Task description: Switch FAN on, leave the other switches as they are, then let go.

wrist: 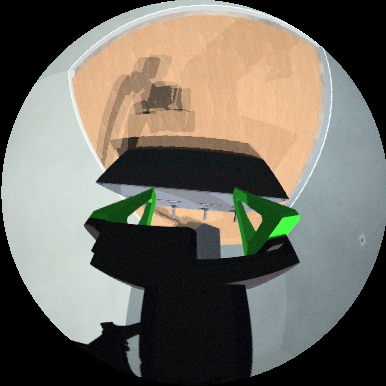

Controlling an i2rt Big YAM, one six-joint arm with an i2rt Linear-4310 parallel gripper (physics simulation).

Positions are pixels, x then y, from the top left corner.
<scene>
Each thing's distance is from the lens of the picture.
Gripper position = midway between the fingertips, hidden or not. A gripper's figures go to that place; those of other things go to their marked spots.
my gripper (193,191): 13 cm
grey switch panel (194,179): 25 cm
</scene>
